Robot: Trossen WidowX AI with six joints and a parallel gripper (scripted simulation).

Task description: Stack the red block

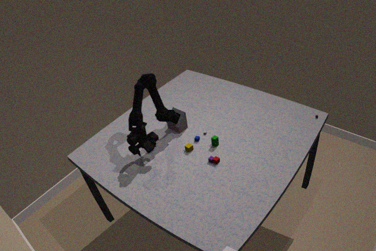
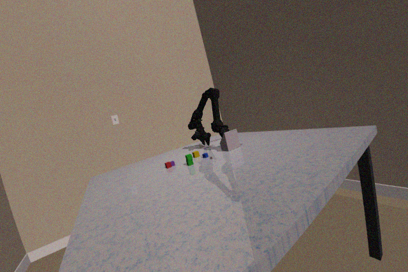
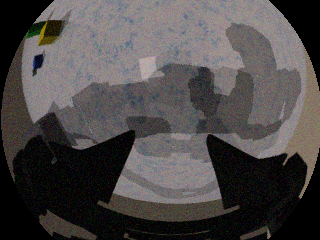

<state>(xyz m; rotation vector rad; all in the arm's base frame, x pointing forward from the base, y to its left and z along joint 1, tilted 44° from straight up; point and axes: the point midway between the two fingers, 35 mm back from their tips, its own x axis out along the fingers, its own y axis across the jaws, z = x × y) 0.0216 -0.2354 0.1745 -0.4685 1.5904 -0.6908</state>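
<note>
Now: gripper tip 390 mm short of the red block and 180 mm to the right of it. From my gripper tip the other things lie so: yellow block (190 mm ahead, 180 mm to the left, 10 mm above); small blue block (170 mm ahead, 270 mm to the left); purple block (360 mm ahead, 170 mm to the left).
</note>
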